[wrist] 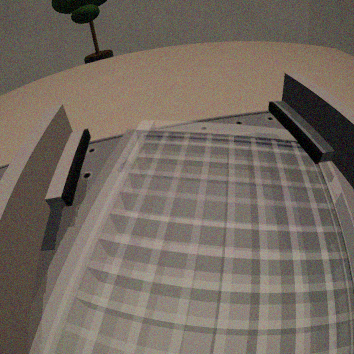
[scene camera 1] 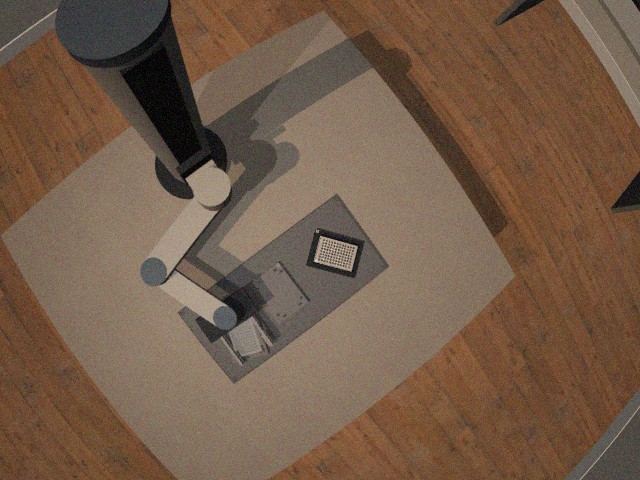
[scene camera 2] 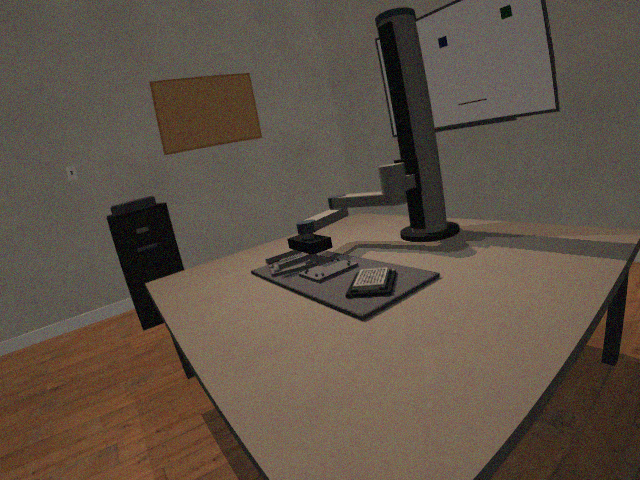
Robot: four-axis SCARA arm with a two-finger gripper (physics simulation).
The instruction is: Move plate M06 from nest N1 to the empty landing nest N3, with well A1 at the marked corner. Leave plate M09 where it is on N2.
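Observation:
A clear, gridded plate (scene camera 1: 245,338) (scene camera 2: 290,261) (wrist: 215,225) lies at one end of the grey board, between my fingers. My gripper (scene camera 1: 248,341) (wrist: 179,99) is open around it. In the wrist view the plate is turned slightly against the fingers; a gap shows beside the left pad, while the right pad is close to the plate's edge, and contact there cannot be told. A pale nest (scene camera 1: 281,291) (scene camera 2: 329,269) with small studs and no plate is in the board's middle. A cream plate (scene camera 1: 337,253) (scene camera 2: 371,277) sits on a black nest at the other end. Labels cannot be read.
The grey board (scene camera 1: 361,263) (scene camera 2: 361,308) lies on the beige table (scene camera 1: 413,310) (scene camera 2: 361,387). The arm's column (scene camera 1: 175,118) (scene camera 2: 421,129) stands behind it. The arm's dark wrist block (scene camera 2: 310,243) is above the board's end and shades part of it.

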